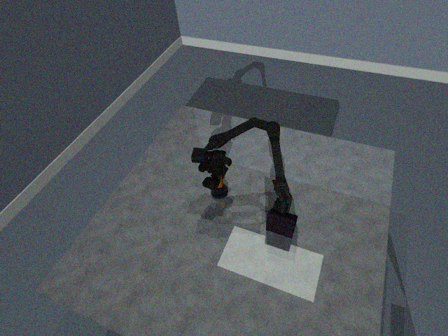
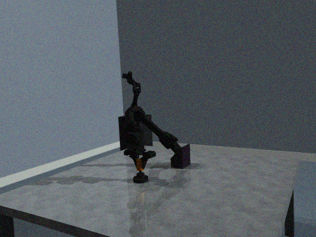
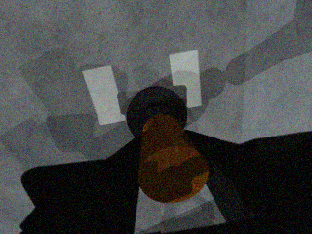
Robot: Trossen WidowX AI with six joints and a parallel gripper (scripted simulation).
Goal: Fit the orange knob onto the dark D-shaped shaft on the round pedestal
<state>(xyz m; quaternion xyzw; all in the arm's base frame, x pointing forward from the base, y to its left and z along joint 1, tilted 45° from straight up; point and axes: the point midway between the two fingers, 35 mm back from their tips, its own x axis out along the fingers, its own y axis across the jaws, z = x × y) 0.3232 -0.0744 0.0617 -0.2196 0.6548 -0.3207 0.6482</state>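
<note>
My gripper tip is now 20 mm below the orange knob. Also, from my gripper tip: round pedestal 40 mm below.
</note>
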